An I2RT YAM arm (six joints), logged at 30 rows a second.
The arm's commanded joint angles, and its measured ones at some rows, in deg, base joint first. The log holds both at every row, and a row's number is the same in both.
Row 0, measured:
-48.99 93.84 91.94 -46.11 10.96 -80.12
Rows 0 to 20, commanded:
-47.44 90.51 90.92 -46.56 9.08 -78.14
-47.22 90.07 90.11 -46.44 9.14 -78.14
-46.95 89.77 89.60 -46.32 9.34 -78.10
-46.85 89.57 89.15 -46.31 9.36 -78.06
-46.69 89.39 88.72 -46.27 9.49 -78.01
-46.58 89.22 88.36 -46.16 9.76 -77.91
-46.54 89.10 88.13 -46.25 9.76 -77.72
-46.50 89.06 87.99 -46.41 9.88 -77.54
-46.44 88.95 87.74 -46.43 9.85 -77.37
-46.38 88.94 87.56 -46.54 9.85 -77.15
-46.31 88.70 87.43 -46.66 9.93 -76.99
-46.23 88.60 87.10 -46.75 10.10 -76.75
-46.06 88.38 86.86 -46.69 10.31 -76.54
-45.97 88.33 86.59 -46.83 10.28 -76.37
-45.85 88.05 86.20 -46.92 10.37 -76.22
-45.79 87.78 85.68 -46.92 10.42 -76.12
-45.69 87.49 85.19 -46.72 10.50 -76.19
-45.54 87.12 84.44 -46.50 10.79 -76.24
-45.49 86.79 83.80 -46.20 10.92 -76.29
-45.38 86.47 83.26 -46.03 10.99 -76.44
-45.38 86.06 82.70 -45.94 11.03 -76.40
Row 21, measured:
-45.80 88.44 83.96 -46.26 10.50 -77.32
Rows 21 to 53, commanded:
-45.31 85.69 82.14 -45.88 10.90 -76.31
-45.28 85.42 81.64 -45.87 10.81 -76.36
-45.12 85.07 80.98 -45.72 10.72 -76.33
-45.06 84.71 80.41 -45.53 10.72 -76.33
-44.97 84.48 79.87 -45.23 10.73 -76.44
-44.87 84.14 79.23 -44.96 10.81 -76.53
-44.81 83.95 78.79 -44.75 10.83 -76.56
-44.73 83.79 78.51 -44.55 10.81 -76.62
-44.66 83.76 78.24 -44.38 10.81 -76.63
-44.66 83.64 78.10 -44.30 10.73 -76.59
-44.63 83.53 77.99 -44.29 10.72 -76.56
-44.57 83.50 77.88 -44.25 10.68 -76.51
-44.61 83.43 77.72 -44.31 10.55 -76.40
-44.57 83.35 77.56 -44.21 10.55 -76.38
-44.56 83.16 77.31 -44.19 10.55 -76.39
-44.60 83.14 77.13 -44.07 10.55 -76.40
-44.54 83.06 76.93 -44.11 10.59 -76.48
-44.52 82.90 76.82 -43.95 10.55 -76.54
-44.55 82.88 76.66 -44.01 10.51 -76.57
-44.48 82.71 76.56 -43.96 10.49 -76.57
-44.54 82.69 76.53 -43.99 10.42 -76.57
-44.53 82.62 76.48 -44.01 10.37 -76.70
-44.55 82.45 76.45 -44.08 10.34 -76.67
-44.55 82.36 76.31 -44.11 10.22 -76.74
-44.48 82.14 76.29 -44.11 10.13 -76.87
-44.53 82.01 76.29 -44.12 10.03 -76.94
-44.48 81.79 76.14 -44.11 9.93 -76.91
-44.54 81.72 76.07 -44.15 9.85 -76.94
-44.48 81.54 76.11 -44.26 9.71 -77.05
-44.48 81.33 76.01 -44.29 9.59 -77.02
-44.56 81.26 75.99 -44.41 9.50 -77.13
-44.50 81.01 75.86 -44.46 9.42 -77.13
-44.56 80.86 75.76 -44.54 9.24 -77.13
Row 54, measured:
-44.93 82.48 76.49 -44.91 10.17 -77.23
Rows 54 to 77, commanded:
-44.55 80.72 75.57 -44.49 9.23 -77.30
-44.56 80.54 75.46 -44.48 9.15 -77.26
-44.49 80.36 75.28 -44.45 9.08 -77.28
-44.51 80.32 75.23 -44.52 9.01 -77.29
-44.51 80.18 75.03 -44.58 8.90 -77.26
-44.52 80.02 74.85 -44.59 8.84 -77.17
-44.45 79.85 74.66 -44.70 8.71 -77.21
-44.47 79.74 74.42 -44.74 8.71 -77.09
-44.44 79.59 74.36 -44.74 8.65 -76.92
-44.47 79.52 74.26 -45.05 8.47 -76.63
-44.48 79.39 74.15 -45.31 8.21 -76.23
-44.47 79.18 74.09 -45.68 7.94 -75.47
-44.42 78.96 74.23 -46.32 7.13 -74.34
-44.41 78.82 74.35 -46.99 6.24 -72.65
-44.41 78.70 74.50 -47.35 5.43 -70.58
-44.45 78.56 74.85 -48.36 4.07 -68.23
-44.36 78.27 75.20 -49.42 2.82 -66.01
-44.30 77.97 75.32 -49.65 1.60 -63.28
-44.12 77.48 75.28 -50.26 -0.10 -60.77
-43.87 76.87 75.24 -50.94 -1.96 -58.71
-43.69 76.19 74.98 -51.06 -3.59 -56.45
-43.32 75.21 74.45 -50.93 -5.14 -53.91
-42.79 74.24 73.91 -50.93 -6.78 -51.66
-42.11 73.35 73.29 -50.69 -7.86 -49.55
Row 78, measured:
-43.53 76.44 74.41 -49.54 -1.10 -59.44
